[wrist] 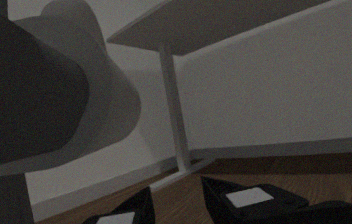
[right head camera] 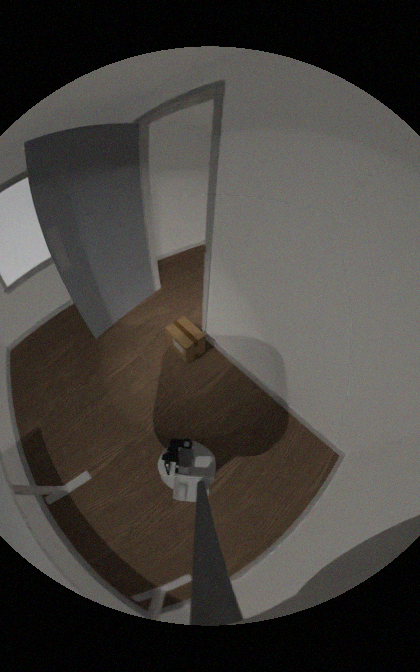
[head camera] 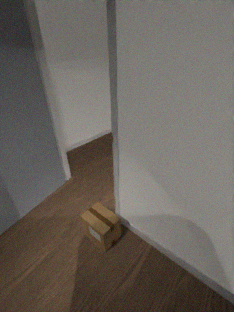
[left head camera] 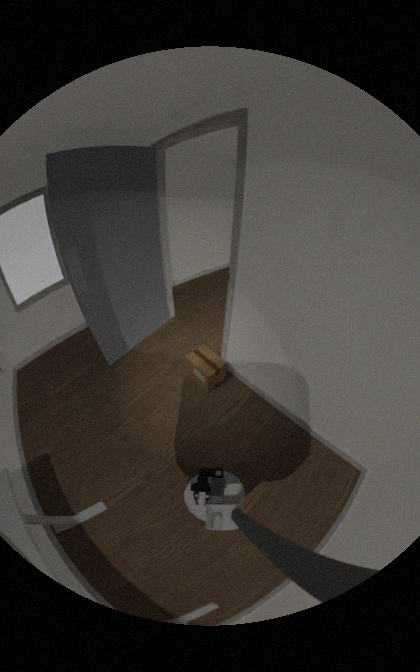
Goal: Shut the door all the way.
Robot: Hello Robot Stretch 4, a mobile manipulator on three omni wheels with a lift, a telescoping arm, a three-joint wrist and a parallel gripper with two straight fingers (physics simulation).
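Frame: origin at the robot's base, x right, y ahead, z up, level; metres.
Seen in the pictures: gripper, between the fingertips: (wrist: 178,196) (right head camera: 171,475) (left head camera: 200,505).
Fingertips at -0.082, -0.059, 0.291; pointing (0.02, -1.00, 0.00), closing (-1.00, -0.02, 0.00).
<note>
Pixels of each thing's middle, then the offset from my fingertips to it, as dx, dy, dz. "pt": a spot on its surface instead.
- door frame, a spot on its surface: (right head camera: 213,170) pt +0.112, +1.337, +1.240
- pale handle plate, middle of its body: (left head camera: 75,270) (right head camera: 58,248) -1.115, +1.243, +0.822
- small cardboard box, middle of its body: (left head camera: 205,367) (right head camera: 185,339) (head camera: 101,226) -0.060, +1.186, -0.179
The grey door (head camera: 25,115) (left head camera: 117,240) (right head camera: 95,220) stands wide open into the room, hinged at the left post of the doorway. The door frame (left head camera: 239,190) (right head camera: 213,170) shows its right post beside the white wall; a pale wall and floor show through the opening. A pale handle plate (left head camera: 76,270) shows faintly near the door's free edge. My gripper (wrist: 178,196) is open, its two black fingertips apart with nothing between them. It is well away from the door, which does not show in the wrist view.
A small cardboard box (head camera: 102,226) (left head camera: 206,366) (right head camera: 186,338) lies on the floor by the foot of the right door post. A window (left head camera: 31,250) (right head camera: 25,232) is left of the door. A table (wrist: 172,100) with a metal leg stands near the gripper. A white wall (head camera: 175,125) runs along the right.
</note>
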